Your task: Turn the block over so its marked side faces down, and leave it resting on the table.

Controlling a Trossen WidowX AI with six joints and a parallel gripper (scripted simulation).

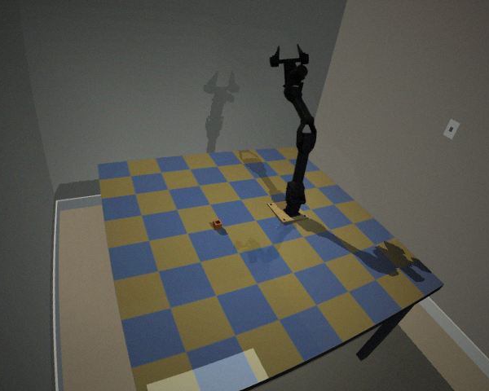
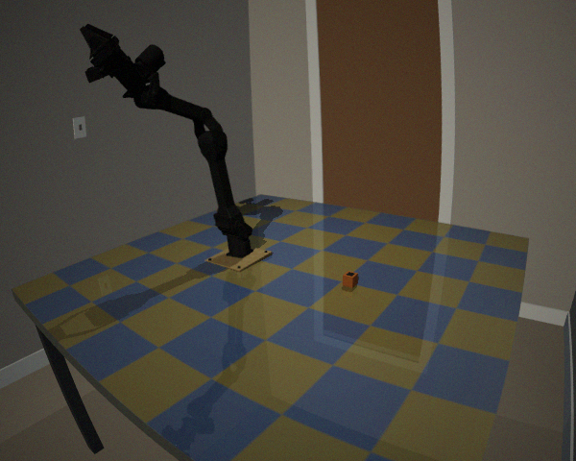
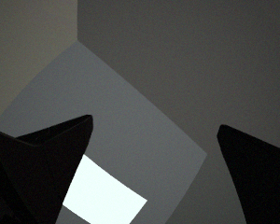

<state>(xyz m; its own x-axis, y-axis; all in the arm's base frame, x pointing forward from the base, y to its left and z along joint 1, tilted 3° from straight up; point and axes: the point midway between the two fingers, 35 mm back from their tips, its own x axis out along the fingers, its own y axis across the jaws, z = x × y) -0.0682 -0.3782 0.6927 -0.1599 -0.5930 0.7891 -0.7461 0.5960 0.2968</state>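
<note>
My gripper tip is now 49 cm short of the orange block, 39 cm to the right of it and 69 cm above it.
</note>
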